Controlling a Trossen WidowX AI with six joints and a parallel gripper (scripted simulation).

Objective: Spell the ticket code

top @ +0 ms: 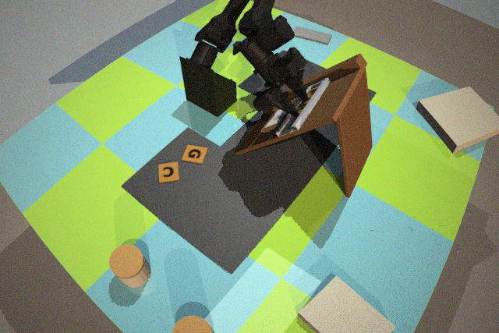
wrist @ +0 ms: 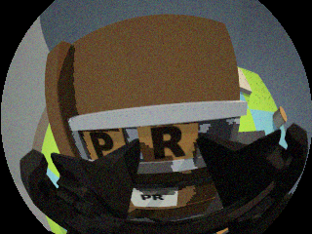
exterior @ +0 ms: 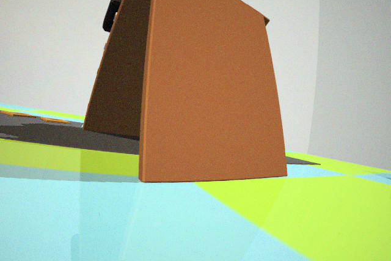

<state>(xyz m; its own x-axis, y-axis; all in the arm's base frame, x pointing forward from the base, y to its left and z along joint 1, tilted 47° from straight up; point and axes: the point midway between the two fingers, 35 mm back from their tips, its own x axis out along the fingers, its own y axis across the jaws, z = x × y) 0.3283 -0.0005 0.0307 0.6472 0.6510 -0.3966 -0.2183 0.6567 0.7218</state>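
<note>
Now: gripper tip 8 cm past the white ticket, 8 cm above it and 1 cm to the right of it. Round my gripper tip: dark mat: 17 cm below, 15 cm behind, 1 cm to the right; then grey slab: 52 cm to the left, 32 cm behind, 16 cm below.
</note>
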